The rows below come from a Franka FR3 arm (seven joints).
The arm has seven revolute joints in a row. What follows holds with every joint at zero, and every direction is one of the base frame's. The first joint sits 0.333 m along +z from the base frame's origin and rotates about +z. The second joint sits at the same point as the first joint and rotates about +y. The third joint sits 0.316 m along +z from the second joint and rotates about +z. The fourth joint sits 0.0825 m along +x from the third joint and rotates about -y. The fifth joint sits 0.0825 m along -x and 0.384 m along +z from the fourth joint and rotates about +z. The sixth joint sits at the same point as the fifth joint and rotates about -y. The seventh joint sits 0.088 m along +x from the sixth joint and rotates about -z. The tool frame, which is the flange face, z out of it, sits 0.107 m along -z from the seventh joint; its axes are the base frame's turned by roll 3.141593, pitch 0 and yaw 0 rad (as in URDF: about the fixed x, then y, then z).
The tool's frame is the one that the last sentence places.
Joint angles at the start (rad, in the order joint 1, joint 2, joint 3, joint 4, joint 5, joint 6, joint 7):
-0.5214, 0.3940, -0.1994, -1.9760, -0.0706, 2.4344, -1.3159
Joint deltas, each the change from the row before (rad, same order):
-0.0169, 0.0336, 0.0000, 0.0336, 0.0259, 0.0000, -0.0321
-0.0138, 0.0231, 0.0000, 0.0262, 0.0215, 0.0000, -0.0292
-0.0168, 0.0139, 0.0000, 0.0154, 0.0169, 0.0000, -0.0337
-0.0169, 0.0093, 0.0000, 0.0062, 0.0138, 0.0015, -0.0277
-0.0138, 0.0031, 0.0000, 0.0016, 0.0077, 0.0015, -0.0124
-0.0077, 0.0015, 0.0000, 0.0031, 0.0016, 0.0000, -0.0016
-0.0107, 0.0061, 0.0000, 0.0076, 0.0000, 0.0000, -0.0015
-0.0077, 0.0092, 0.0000, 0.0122, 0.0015, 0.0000, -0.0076
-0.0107, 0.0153, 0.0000, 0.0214, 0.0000, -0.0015, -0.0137
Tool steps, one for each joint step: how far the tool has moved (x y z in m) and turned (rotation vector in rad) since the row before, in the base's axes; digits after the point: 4 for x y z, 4 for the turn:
0.0002, -0.0130, -0.0064, 0.0086, -0.0050, -0.0008
-0.0002, -0.0105, -0.0033, 0.0055, -0.0070, 0.0021
-0.0041, -0.0102, -0.0022, 0.0055, -0.0042, 0.0061
-0.0063, -0.0087, -0.0031, 0.0065, -0.0019, 0.0016
-0.0059, -0.0066, -0.0011, 0.0032, -0.0024, -0.0067
-0.0028, -0.0040, 0.0004, -0.0006, -0.0016, -0.0070
-0.0034, -0.0060, -0.0006, -0.0019, -0.0002, -0.0085
-0.0011, -0.0054, -0.0007, -0.0027, -0.0010, -0.0001
-0.0008, -0.0082, -0.0008, -0.0052, 0.0003, 0.0048

